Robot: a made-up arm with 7 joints.
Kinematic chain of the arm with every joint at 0, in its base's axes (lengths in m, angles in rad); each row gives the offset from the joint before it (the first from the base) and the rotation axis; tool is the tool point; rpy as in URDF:
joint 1: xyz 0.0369 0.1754 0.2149 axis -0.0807 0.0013 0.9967
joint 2: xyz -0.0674 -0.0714 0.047 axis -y
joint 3: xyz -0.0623 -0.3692 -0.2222 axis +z
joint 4: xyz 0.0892 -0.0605 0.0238 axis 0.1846 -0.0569 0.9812
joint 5: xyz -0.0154 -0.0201 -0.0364 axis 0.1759 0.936 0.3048
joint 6: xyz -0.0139 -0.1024 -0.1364 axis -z
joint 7: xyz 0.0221 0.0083 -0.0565 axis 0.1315 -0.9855 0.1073
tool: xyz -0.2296 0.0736 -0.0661 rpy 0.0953 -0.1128 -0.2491
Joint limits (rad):
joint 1: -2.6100..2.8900
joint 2: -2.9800..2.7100
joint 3: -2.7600..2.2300
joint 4: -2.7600..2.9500
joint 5: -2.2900..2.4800
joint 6: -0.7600..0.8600
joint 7: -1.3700..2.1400
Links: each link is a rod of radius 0.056 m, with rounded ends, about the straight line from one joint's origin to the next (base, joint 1, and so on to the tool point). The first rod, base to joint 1, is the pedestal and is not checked.
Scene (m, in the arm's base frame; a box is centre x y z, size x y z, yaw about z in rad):
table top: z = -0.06
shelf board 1: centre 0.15 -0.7 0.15 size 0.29 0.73 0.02 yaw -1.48
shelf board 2: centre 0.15 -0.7 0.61 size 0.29 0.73 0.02 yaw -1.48
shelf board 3: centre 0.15 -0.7 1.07 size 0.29 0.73 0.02 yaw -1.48
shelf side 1: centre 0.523 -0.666 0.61 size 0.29 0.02 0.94 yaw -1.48
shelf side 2: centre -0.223 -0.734 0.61 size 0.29 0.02 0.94 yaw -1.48
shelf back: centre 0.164 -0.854 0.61 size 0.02 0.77 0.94 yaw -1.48
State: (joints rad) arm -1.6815 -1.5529 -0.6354 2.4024 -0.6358 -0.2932 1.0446
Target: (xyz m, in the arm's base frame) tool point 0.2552 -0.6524 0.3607
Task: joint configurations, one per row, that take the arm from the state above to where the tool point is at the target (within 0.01 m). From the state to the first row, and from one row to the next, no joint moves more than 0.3 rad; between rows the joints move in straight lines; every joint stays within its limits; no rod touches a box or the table.
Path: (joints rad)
1: -1.3838 -1.5683 -0.6428 2.4091 -0.6635 -0.2698 1.0332
2: -1.0860 -1.5836 -0.6502 2.4159 -0.6912 -0.2465 1.0219
3: -0.7883 -1.5990 -0.6576 2.4226 -0.7189 -0.2231 1.0105
4: -0.4906 -1.6143 -0.6649 2.4293 -0.7466 -0.1997 0.9991
5: -0.1928 -1.6297 -0.6723 2.4360 -0.7743 -0.1763 0.9878
6: 0.1049 -1.6450 -0.6797 2.4428 -0.8020 -0.1530 0.9764
7: 0.4026 -1.6604 -0.6871 2.4495 -0.8297 -0.1296 0.9650
8: 0.7004 -1.6757 -0.6945 2.4562 -0.8574 -0.1062 0.9537
9: 0.9981 -1.6911 -0.7019 2.4629 -0.8851 -0.0828 0.9423
10: 1.2958 -1.7064 -0.7093 2.4697 -0.9128 -0.0595 0.9309
11: 1.5936 -1.7218 -0.7167 2.4764 -0.9405 -0.0361 0.9196
12: 1.4699 -1.6982 -0.7431 2.4113 -0.7160 -0.1031 0.7982
13: 1.3463 -1.6746 -0.7696 2.3462 -0.4914 -0.1700 0.6769
14: 1.2226 -1.6511 -0.7961 2.2810 -0.2668 -0.2370 0.5556

